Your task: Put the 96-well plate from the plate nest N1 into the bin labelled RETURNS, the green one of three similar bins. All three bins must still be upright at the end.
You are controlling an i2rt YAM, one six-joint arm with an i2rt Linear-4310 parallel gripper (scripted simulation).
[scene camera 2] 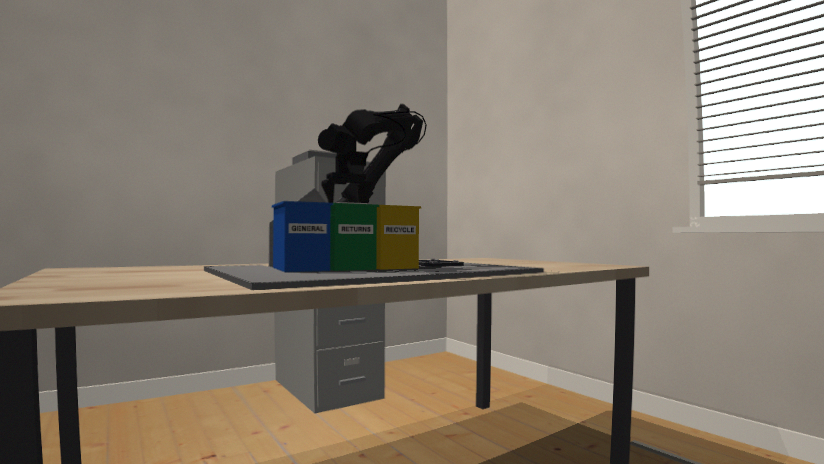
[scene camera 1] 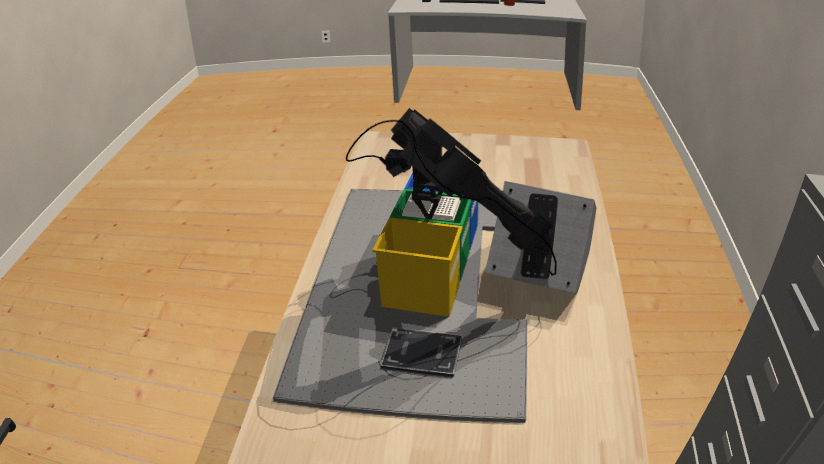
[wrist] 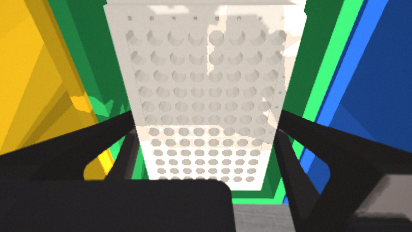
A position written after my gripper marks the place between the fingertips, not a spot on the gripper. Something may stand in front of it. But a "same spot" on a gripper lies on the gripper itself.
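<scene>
My gripper: visible in the wrist view, scene camera 2 and scene camera 1 [432,209]. Same spot on my gripper: [wrist: 46,173] and [scene camera 2: 364,184].
</scene>
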